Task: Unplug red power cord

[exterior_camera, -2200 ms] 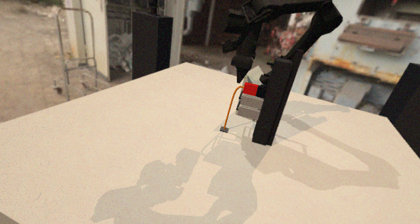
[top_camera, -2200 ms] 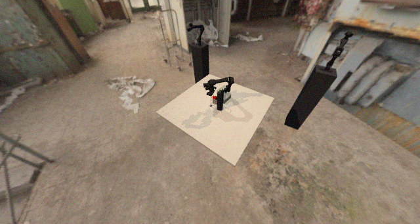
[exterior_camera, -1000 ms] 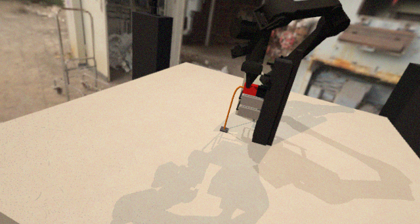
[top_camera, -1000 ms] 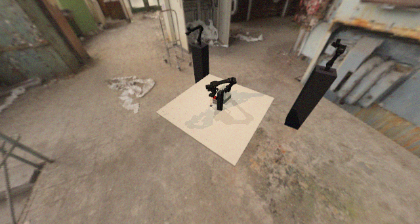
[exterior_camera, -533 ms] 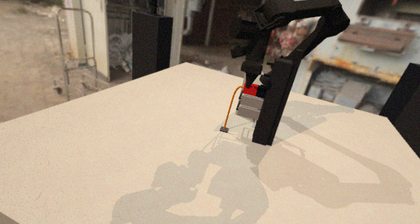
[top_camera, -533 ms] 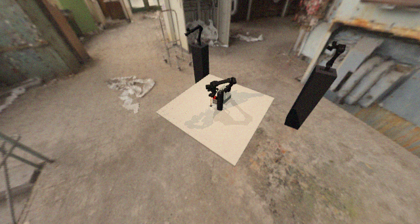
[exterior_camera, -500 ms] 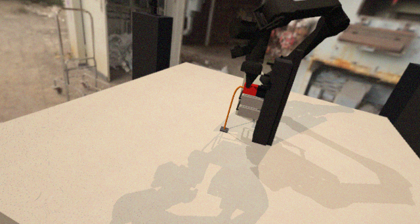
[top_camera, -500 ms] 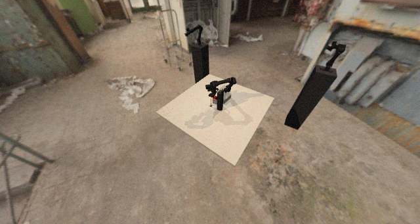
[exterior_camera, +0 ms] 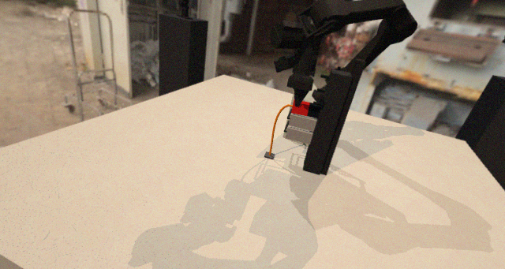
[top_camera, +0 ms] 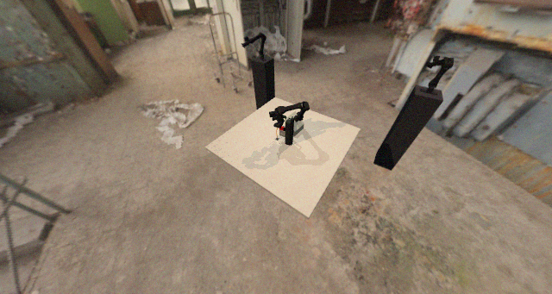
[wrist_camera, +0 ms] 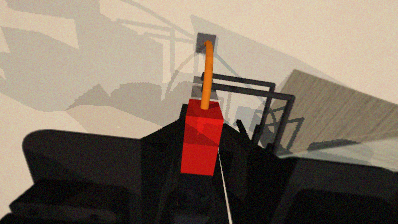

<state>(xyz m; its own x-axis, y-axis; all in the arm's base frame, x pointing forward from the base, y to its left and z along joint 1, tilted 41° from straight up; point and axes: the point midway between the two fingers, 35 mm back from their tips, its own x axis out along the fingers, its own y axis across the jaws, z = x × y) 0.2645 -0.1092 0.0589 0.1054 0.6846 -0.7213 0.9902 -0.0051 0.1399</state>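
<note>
The red plug is 1 cm behind my gripper tip and 3 cm to the left of it.
</note>
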